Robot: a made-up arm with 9 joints. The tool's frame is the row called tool. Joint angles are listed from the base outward.
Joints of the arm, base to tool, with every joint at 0 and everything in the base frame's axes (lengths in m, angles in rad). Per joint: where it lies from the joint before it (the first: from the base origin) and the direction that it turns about. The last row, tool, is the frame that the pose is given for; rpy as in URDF.
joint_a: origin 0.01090 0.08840 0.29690 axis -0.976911 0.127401 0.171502
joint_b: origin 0.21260 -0.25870 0.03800 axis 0 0 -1
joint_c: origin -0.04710 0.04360 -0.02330 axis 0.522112 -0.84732 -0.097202
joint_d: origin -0.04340 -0.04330 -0.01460 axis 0 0 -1
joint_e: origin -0.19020 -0.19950 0.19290 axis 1 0 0
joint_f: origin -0.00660 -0.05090 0.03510 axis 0 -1 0
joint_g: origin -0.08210 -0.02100 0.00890 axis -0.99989 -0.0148 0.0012
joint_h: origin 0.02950 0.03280 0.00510 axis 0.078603 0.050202 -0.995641
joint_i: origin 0.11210 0.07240 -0.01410 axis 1 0 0
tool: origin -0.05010 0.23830 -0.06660 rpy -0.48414 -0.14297 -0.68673
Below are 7 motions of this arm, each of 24 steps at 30 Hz.
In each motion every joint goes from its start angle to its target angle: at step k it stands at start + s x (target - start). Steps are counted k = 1, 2, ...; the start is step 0. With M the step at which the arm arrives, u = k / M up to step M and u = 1 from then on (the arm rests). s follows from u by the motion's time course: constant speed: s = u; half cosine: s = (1 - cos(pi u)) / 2; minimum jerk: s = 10 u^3 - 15 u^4 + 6 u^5.
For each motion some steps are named. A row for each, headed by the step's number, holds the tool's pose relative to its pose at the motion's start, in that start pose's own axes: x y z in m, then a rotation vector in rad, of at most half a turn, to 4 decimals.
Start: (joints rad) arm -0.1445 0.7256 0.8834 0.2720 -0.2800 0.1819 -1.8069 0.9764 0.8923
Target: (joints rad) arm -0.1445 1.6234 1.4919 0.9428 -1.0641 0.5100 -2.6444 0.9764 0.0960
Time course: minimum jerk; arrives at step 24
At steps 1, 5, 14, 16, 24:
1: 0.0000 -0.0006 -0.0002 -0.0001 -0.0002 0.0009
5: -0.0005 -0.0555 -0.0167 -0.0120 -0.0248 0.0886
14: 0.2268 -0.4334 -0.2130 -0.1067 -0.3948 0.7763
16: 0.3165 -0.4690 -0.2560 -0.1187 -0.5012 0.8996
24: 0.4568 -0.4830 -0.3110 -0.1317 -0.6649 1.0629

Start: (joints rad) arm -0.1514 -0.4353 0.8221 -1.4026 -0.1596 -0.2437 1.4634 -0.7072 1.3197
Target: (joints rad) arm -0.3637 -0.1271 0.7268 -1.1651 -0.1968 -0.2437 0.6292 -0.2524 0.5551
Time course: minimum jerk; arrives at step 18
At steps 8, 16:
8: -0.0638 0.0667 0.1023 0.1536 0.0014 -0.1421
16: -0.0487 0.1449 0.2900 0.3251 0.1582 -0.5399

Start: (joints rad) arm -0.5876 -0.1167 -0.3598 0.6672 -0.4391 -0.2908 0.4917 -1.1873 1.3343
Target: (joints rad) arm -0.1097 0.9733 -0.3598 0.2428 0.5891 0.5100 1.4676 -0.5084 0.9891
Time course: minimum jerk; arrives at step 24
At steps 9, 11, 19, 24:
9: 0.0183 0.0930 0.0053 0.0905 -0.2337 -0.2946
11: 0.0498 0.1401 0.0316 0.1707 -0.3511 -0.4962
19: 0.2003 0.1695 0.2273 0.5879 -0.5486 -1.4181
24: 0.2135 0.1528 0.2525 0.6534 -0.5343 -1.5489

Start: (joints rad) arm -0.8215 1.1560 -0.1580 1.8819 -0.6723 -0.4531 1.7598 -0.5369 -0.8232
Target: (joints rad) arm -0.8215 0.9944 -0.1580 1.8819 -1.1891 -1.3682 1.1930 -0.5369 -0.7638
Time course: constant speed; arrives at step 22
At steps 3, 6, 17, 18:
3: -0.0148 -0.0165 -0.0024 0.0816 -0.0743 0.0275
6: -0.0309 -0.0380 -0.0055 0.1667 -0.1398 0.0713
17: -0.0777 -0.1600 -0.0249 0.4917 -0.2810 0.3537
18: -0.0793 -0.1741 -0.0272 0.5212 -0.2848 0.3874

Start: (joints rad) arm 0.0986 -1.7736 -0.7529 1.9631 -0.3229 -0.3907 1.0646 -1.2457 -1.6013
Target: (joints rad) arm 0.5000 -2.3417 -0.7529 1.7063 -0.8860 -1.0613 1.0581 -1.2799 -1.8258
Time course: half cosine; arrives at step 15
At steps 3, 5, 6, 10, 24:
3: -0.0336 0.0186 -0.0371 -0.0302 -0.1025 0.0147
5: -0.0831 0.0427 -0.1041 -0.0767 -0.2617 0.0505
6: -0.1101 0.0536 -0.1490 -0.1043 -0.3551 0.0795
10: -0.1896 0.0664 -0.3564 -0.2134 -0.6972 0.2489
24: -0.2087 0.0504 -0.4868 -0.2791 -0.8564 0.3779

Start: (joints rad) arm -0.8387 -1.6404 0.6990 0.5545 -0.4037 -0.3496 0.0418 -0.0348 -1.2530
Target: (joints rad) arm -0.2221 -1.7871 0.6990 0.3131 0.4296 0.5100 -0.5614 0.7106 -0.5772
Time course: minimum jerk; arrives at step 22
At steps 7, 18, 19, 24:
7: 0.0990 -0.0658 0.0518 0.2461 0.2525 0.0299
18: 0.6616 -0.3111 0.0714 1.0857 1.5520 0.6085
19: 0.6804 -0.3103 0.0654 1.1003 1.6022 0.6324
24: 0.6959 -0.3090 0.0601 1.1117 1.6446 0.6522

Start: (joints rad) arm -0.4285 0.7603 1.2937 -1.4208 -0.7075 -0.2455 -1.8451 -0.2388 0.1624
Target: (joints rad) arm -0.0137 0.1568 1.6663 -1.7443 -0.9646 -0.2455 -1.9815 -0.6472 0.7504
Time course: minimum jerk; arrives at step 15
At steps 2, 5, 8, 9, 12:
2: -0.0043 -0.0089 0.0022 0.0036 0.0028 0.0295
5: -0.0328 -0.1061 0.0260 0.0366 0.0435 0.3210
8: -0.0078 -0.3044 0.0759 0.0815 0.1705 0.8506
9: 0.0246 -0.3698 0.0929 0.0902 0.2255 1.0269
12: 0.1309 -0.4931 0.1256 0.0947 0.3566 1.3977

